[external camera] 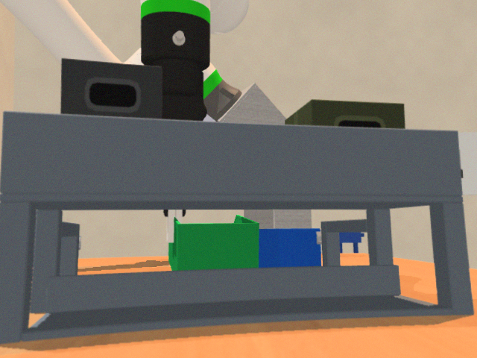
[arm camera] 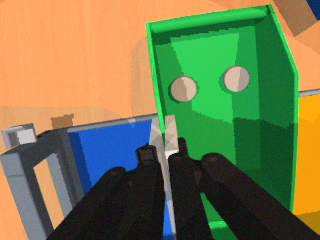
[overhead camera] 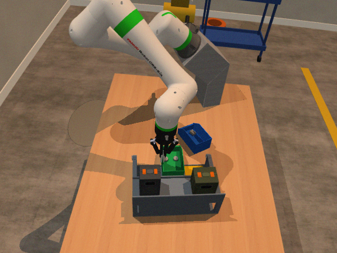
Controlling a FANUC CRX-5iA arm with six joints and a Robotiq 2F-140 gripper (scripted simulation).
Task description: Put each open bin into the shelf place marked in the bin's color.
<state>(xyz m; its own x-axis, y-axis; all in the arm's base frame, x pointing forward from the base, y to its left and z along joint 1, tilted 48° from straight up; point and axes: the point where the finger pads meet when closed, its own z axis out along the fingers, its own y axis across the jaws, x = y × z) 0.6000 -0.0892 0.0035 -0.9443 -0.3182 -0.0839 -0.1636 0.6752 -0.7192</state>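
Right now the green bin is 2 cm behind my hand, 5 cm to the left of it and 4 cm below it. Also, from my hand: black box (19 cm ahead, 4 cm to the right, 7 cm above); olive box (15 cm ahead, 19 cm to the left, 6 cm above); blue bin (21 cm behind, 15 cm to the left, 6 cm below).
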